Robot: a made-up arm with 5 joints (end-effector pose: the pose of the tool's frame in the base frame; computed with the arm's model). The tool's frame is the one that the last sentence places. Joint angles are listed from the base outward.
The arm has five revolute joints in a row. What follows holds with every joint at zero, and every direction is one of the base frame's.
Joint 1 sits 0.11 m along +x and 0.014 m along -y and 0.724 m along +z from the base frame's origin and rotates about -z.
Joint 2 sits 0.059 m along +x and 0.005 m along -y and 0.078 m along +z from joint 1 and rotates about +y.
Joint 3 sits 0.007 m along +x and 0.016 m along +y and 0.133 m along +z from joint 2 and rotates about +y.
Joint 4 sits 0.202 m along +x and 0.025 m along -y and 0.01 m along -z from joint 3 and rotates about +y.
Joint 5 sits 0.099 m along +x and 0.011 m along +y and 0.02 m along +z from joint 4 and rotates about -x.
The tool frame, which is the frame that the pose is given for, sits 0.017 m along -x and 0.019 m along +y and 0.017 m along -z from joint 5; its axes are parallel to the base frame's.
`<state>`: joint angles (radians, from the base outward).
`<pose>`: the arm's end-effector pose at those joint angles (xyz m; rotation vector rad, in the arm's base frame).
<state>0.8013 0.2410 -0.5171 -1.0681 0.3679</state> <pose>0.3358 -0.2347 1.0542 -0.8371 -1.1473 -0.9148</pose>
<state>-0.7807 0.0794 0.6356 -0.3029 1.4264</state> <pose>0.3331 0.1830 0.7601 -1.4889 -0.2300 0.9272</pose>
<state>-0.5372 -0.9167 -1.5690 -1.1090 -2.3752</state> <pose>-0.1024 -0.1462 0.9429 0.2737 1.0681 -2.2308</pose>
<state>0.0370 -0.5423 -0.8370 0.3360 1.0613</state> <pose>0.1997 -0.0259 1.1843 -0.9787 -0.9238 -0.5828</pose>
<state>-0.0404 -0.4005 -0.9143 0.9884 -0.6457</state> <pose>0.2553 0.0143 1.1633 0.6464 -0.3021 0.1440</pose>
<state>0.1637 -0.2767 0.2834 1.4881 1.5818</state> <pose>0.3423 -0.0728 0.8388 -1.1360 1.2267 1.0387</pose>
